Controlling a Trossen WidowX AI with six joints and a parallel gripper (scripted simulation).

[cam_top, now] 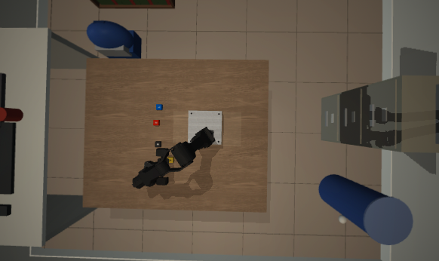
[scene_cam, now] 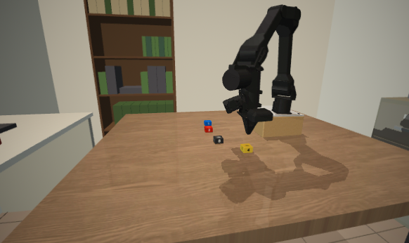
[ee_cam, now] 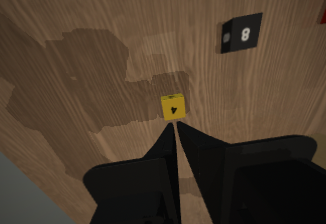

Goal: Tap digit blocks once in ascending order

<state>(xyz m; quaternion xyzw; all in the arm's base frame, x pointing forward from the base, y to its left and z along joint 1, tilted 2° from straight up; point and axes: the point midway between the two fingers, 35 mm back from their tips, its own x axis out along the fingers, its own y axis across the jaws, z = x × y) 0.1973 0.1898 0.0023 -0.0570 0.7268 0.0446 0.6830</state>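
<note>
Now: gripper tip 10 mm to the left of the yellow block and 50 mm above it. From my gripper tip the other things lie so: blue block 120 mm ahead, 300 mm to the right, 50 mm below; then red block 120 mm ahead, 210 mm to the right, 50 mm below; then black block 90 mm ahead, 90 mm to the right, 50 mm below.
</note>
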